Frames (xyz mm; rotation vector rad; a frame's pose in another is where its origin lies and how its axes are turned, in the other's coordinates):
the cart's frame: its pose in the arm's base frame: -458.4 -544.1 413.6 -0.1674 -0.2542 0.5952
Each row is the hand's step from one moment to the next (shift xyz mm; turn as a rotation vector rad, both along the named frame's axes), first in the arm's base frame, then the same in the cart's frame.
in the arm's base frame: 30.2 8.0 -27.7 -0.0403 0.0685 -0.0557
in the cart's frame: 23.5 -3.2 -34.4 -0.0034 0.0900 -0.0361
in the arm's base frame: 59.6 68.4 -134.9 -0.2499 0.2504 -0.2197
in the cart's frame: 61.4 54.9 -140.2 -0.0974 0.3872 -0.1184
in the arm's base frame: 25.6 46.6 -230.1 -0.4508 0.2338 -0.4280
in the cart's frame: 3.9 76.9 -223.3 -0.3064 0.5279 -0.2618
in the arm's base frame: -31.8 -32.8 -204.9 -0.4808 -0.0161 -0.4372
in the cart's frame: -82.6 36.9 -189.4 -0.4751 0.3421 -0.2826
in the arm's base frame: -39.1 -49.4 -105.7 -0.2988 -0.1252 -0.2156
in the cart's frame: -79.3 4.6 -94.0 -0.3506 0.1058 -0.1315
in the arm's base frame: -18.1 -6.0 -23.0 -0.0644 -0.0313 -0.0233
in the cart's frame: -22.2 10.0 -17.3 -0.0737 0.0140 -0.0066
